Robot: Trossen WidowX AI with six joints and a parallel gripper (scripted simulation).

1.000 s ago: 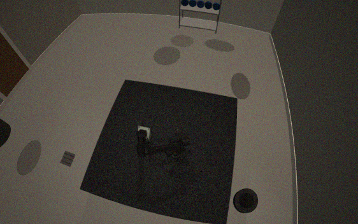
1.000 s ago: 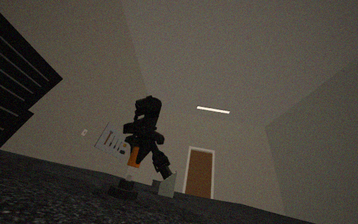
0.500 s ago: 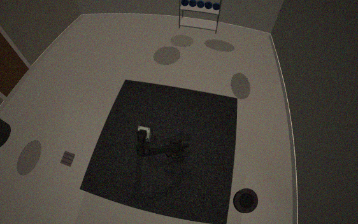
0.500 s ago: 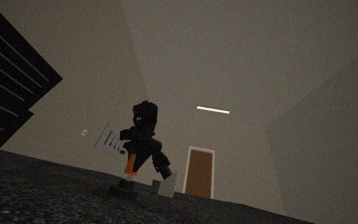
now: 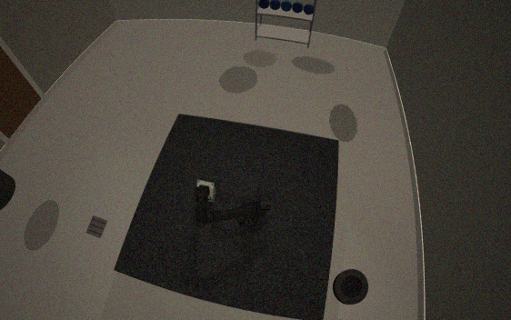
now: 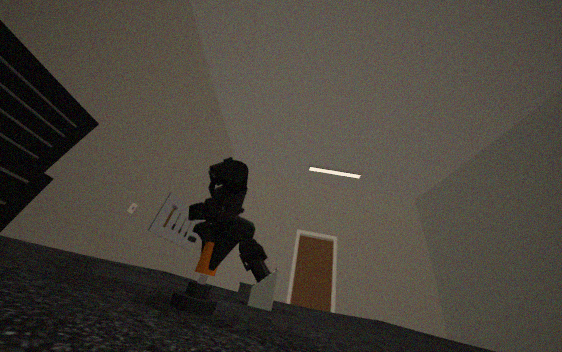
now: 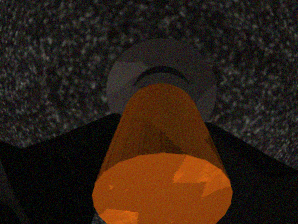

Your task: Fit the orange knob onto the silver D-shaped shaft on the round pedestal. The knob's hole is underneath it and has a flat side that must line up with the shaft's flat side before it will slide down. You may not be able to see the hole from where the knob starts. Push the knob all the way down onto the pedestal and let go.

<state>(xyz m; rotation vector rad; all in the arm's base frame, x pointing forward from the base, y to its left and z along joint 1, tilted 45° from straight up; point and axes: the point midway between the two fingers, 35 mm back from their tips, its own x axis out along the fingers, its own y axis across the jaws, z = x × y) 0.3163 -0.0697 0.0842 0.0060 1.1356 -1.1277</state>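
The round pedestal lies 40 mm below my gripper tip. The rest, counted from my gripper tip: orange knob (30 mm above).
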